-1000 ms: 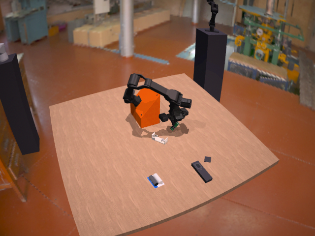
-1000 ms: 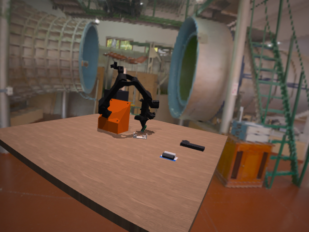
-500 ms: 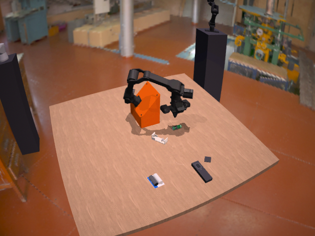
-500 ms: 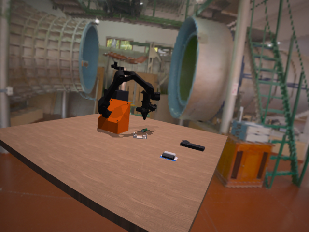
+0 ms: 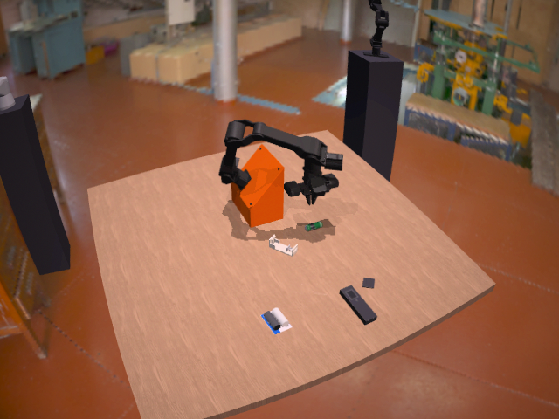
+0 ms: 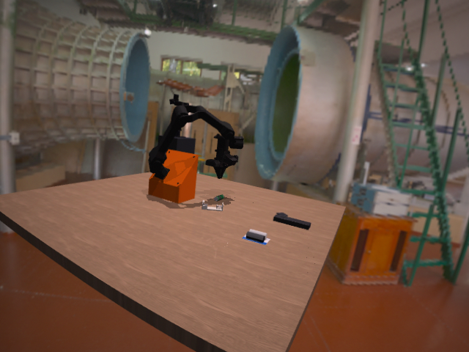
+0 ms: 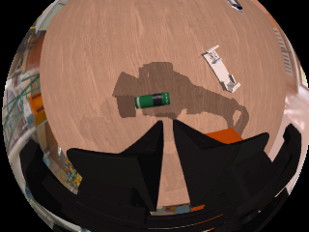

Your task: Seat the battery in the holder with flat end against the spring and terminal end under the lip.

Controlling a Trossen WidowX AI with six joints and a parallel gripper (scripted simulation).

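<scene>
The battery is 11 cm below my gripper tip and 2 cm to the left of it. The rest, counted from my gripper tip: battery door (33 cm ahead, 12 cm below, 8 cm to the left); black remote (41 cm ahead, 10 cm below, 1 cm to the right).
</scene>
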